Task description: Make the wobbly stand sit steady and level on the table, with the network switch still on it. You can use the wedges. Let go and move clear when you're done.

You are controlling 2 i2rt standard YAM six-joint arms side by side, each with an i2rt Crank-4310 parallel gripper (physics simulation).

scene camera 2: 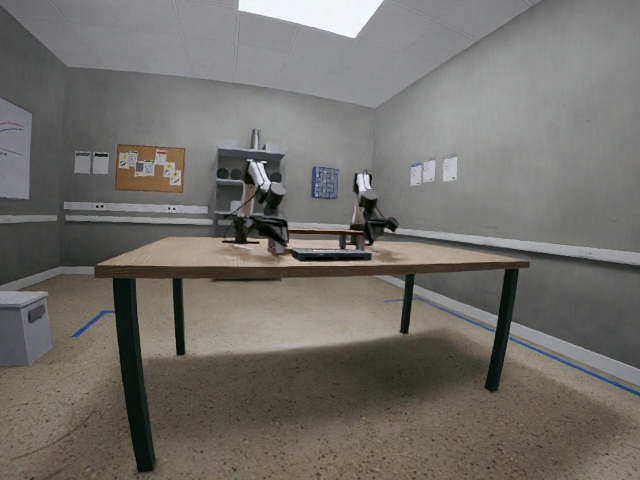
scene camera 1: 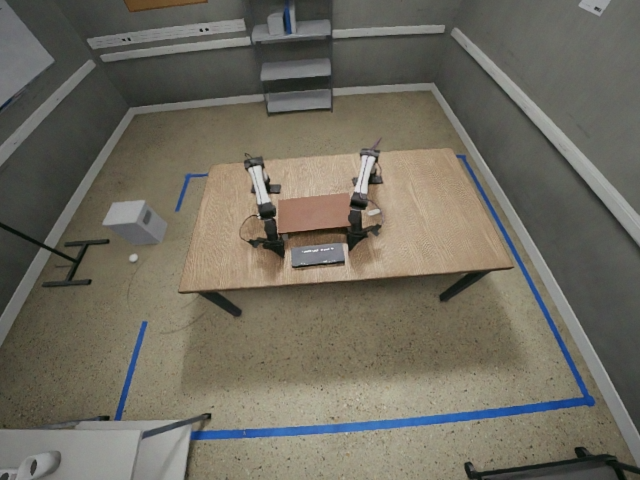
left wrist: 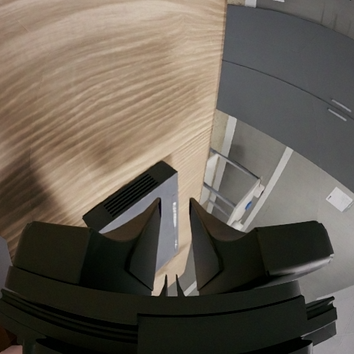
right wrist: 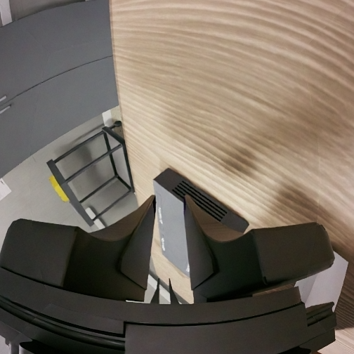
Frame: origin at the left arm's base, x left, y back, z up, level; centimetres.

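Where they show: left gripper, fingertip midpoint: [scene camera 2: 372,242] [scene camera 1: 349,249]; right gripper, fingertip midpoint: [scene camera 2: 286,245] [scene camera 1: 283,256]; left arm's base, origin of the base link: [scene camera 2: 355,244]; right arm's base, origin of the base link: [scene camera 2: 240,242] [scene camera 1: 266,189].
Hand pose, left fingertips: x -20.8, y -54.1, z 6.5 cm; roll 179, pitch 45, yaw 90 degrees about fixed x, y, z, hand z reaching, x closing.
Note:
Each offset is from my left fingertips to the top centre of the thing. Level surfaces: height alone.
The stand, a brown board @(dx -16.0, dy +24.4, dz +3.5 cm) [scene camera 1: 314,212] [scene camera 2: 325,231] on grey legs, stands between the arms; its near edge slopes slightly down to the right in scene camera 2. The dark network switch @(dx -17.0, dy +1.2, dz -3.8 cm) [scene camera 1: 317,255] [scene camera 2: 331,254] [left wrist: 167,215] [right wrist: 172,220] lies flat on the table in front of the stand, not on it. My left gripper [scene camera 1: 350,248] [left wrist: 174,200] is open by the switch's right end. My right gripper [scene camera 1: 283,254] [right wrist: 169,197] is open by its left end. A white wedge @(dx +20.0, dy +27.6, dz -5.3 cm) [scene camera 1: 373,211] lies right of the stand. Another small pale piece @(dx -48.2, dy +30.7, dz -5.3 cm) [scene camera 2: 242,246] shows at the left in scene camera 2.
The wooden table @(dz -6.5 cm) [scene camera 1: 429,217] [scene camera 2: 196,258] has its front edge close in front of the switch. The stand's board and legs stand just behind both grippers. A shelf unit stands against the back wall, and a grey box [scene camera 1: 135,222] stands on the floor at the left.

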